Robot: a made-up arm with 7 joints.
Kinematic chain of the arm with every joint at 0, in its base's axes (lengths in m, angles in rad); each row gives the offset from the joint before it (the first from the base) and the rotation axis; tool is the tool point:
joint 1: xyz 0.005 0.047 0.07 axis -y
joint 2: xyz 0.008 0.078 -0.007 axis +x
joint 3: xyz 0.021 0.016 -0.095 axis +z
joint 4: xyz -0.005 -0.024 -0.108 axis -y
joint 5: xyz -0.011 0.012 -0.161 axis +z
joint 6: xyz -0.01 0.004 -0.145 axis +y
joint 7: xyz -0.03 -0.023 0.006 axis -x
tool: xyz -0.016 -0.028 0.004
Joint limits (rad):
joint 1: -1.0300..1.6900
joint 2: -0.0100..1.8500
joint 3: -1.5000..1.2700
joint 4: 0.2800..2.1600
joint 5: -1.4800..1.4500
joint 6: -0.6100..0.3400
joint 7: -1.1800..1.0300
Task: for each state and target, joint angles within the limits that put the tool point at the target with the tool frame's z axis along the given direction. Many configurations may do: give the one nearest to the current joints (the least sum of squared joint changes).
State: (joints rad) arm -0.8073 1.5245 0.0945 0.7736 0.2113 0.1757 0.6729
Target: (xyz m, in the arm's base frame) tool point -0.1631 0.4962 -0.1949 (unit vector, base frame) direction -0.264 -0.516 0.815
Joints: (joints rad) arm -1.0300 0.8676 0.8676 0.3889 0.8747 0.1579 0.7264
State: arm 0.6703 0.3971 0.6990 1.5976 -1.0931 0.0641 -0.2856
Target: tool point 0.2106 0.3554 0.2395 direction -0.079 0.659 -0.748
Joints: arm 0.3270 0.7412 0.6998 2.1192 -1.4156 -0.4438 -0.7072
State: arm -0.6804 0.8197 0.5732 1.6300 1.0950 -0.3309 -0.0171
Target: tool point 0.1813 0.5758 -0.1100 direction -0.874 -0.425 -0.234
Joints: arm -0.6181 1.3694 0.5489 0.7798 0.6849 -0.6007 0.0040
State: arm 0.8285 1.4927 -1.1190 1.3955 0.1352 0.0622 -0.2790
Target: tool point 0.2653 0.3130 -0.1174 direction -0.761 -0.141 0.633
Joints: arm 0.8712 1.3680 -1.3002 1.4495 0.8283 0.3400 0.0005
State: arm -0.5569 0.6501 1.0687 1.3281 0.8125 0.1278 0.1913
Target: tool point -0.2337 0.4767 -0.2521 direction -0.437 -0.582 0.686
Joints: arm -1.0300 0.6958 0.7482 0.5300 0.2550 -0.6047 0.3694
